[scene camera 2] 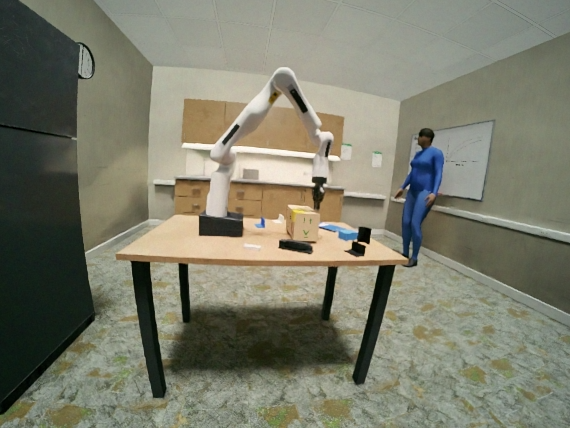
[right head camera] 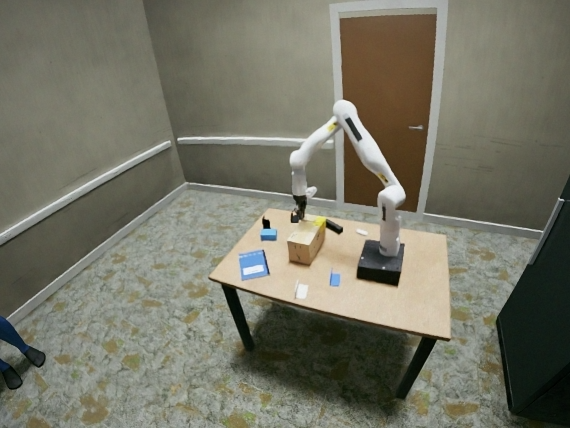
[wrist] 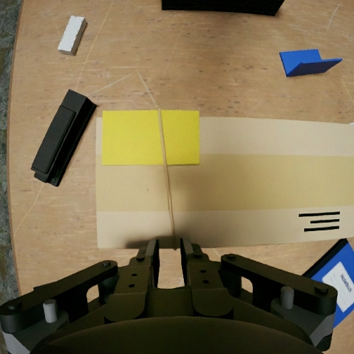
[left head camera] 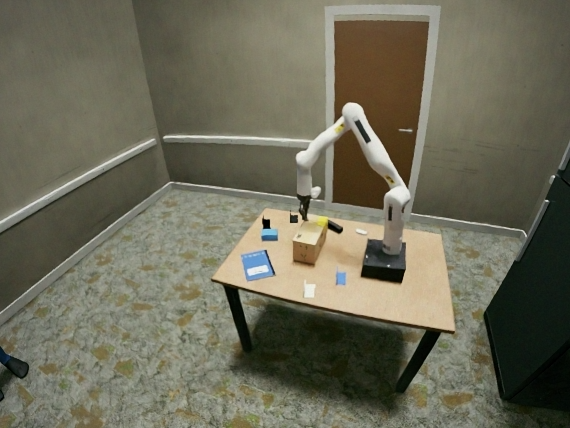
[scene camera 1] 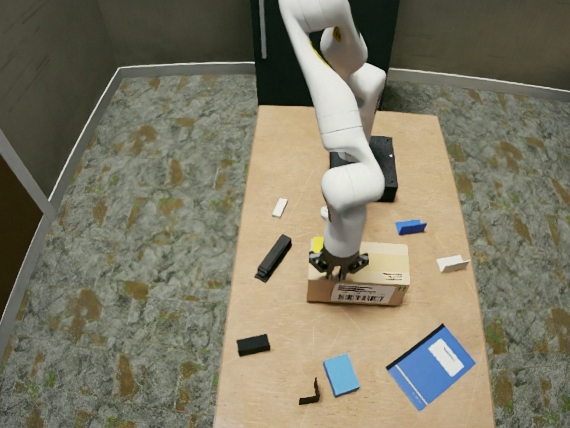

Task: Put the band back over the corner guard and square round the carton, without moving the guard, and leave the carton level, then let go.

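Seen in the pictures: gripper, fingertip midpoint: [scene camera 2: 316, 210] [right head camera: 301, 218] [left head camera: 304, 218] [scene camera 1: 334, 278]; arm's base at its link origin: [scene camera 2: 216, 214] [right head camera: 388, 250] [left head camera: 391, 248].
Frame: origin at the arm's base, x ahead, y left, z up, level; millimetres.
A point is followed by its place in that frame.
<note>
The cardboard carton [left head camera: 304, 254] {z -27, x 394, y 182 mm} [scene camera 1: 387, 262] {z 49, x 403, y 129 mm} [scene camera 2: 304, 230] {z -29, x 417, y -61 mm} [wrist: 270, 182] lies flat and level on the table. The yellow corner guard [left head camera: 322, 221] {z 52, x 376, y -4 mm} [scene camera 1: 318, 244] {z 52, x 386, y -45 mm} [wrist: 127, 137] sits on its top along the long edge nearer the robot base. In the wrist view the thin tan band [wrist: 161, 135] crosses the guard and the carton top, at a slight slant to the carton's sides. My gripper [scene camera 1: 336, 277] {z 58, x 473, y 8 mm} [scene camera 2: 317, 207] {z 58, x 473, y 8 mm} [wrist: 169, 250] points down at the opposite long edge, its fingers a little apart, with the band's end showing between the tips. The band's run down the sides is hidden.
A black stapler-like object [scene camera 1: 273, 257] {z -49, x 388, y -161 mm} [wrist: 62, 142] lies beside the carton's guard end. A white block [scene camera 1: 280, 207] {z -77, x 202, y -183 mm}, a blue angle piece [scene camera 1: 411, 227] {z -55, x 213, y 207 mm}, a white angle piece [scene camera 1: 452, 263] {z -44, x 319, y 330 mm}, a blue notebook [scene camera 1: 430, 367] {z -82, x 611, y 291 mm}, a light-blue box [scene camera 1: 341, 375] {z -49, x 672, y 67 mm} and black pieces [scene camera 1: 253, 345] {z -86, x 628, y -159 mm} stand around.
</note>
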